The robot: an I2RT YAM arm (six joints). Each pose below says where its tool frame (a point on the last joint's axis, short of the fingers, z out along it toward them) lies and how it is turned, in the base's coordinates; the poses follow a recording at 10 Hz.
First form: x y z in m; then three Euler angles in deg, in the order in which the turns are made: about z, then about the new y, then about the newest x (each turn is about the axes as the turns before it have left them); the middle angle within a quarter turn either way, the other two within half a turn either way.
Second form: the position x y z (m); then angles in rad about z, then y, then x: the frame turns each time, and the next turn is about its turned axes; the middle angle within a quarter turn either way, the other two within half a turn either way. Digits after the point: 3 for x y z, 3 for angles.
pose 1, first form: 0.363 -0.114 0.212 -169.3 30.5 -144.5
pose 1, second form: 0.363 -0.114 0.212 -2.955 0.532 -2.522
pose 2, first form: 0.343 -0.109 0.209 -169.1 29.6 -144.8
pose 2, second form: 0.343 -0.109 0.209 -2.951 0.517 -2.527
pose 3, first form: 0.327 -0.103 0.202 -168.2 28.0 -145.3
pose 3, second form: 0.327 -0.103 0.202 -2.936 0.489 -2.536
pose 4, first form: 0.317 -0.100 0.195 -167.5 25.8 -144.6
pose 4, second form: 0.317 -0.100 0.195 -2.923 0.450 -2.524
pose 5, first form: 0.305 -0.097 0.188 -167.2 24.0 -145.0
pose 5, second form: 0.305 -0.097 0.188 -2.918 0.419 -2.531
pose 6, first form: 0.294 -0.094 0.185 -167.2 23.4 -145.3
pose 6, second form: 0.294 -0.094 0.185 -2.918 0.408 -2.536
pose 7, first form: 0.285 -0.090 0.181 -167.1 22.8 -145.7
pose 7, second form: 0.285 -0.090 0.181 -2.916 0.398 -2.543
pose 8, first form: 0.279 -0.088 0.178 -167.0 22.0 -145.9
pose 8, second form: 0.279 -0.088 0.178 -2.915 0.384 -2.546
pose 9, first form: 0.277 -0.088 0.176 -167.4 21.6 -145.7
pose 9, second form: 0.277 -0.088 0.176 -2.922 0.377 -2.543
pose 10, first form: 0.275 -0.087 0.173 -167.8 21.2 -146.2
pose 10, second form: 0.275 -0.087 0.173 -2.929 0.370 -2.552
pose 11, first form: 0.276 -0.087 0.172 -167.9 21.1 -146.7
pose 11, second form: 0.276 -0.087 0.172 -2.930 0.368 -2.560
